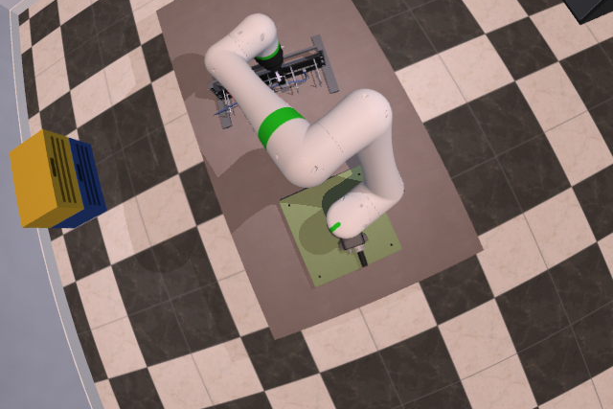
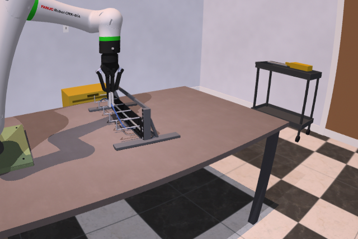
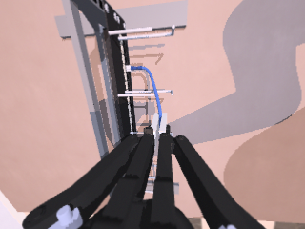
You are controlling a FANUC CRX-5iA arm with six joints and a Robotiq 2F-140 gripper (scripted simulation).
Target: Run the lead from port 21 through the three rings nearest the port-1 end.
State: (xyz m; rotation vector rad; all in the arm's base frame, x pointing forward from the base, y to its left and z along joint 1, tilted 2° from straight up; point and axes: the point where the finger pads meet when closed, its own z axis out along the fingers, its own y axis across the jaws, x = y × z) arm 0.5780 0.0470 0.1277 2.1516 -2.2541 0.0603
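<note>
Now: hand 100 mm short of the black patch-panel rack, 50 mm to the right of it and 80 mm above it.
</note>
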